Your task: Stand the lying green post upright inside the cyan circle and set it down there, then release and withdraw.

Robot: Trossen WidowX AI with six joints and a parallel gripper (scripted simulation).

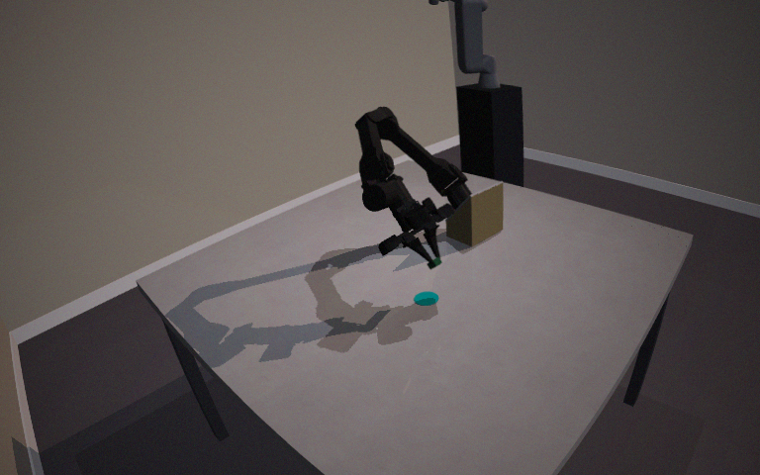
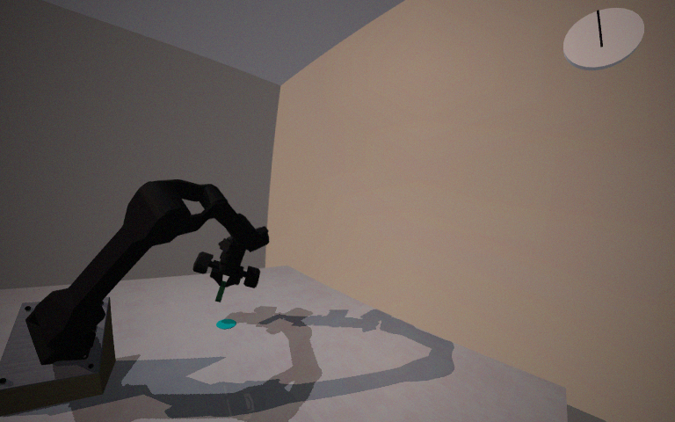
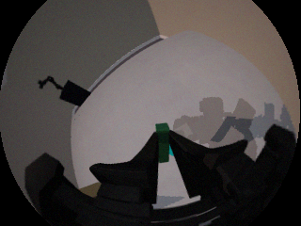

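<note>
The cyan circle lies 1 cm ahead of my gripper tip, 4 cm to the right of it and 11 cm below it. From my gripper tip the other things lie so: green post: 1 cm behind, 2 cm to the right, 1 cm below.
</note>
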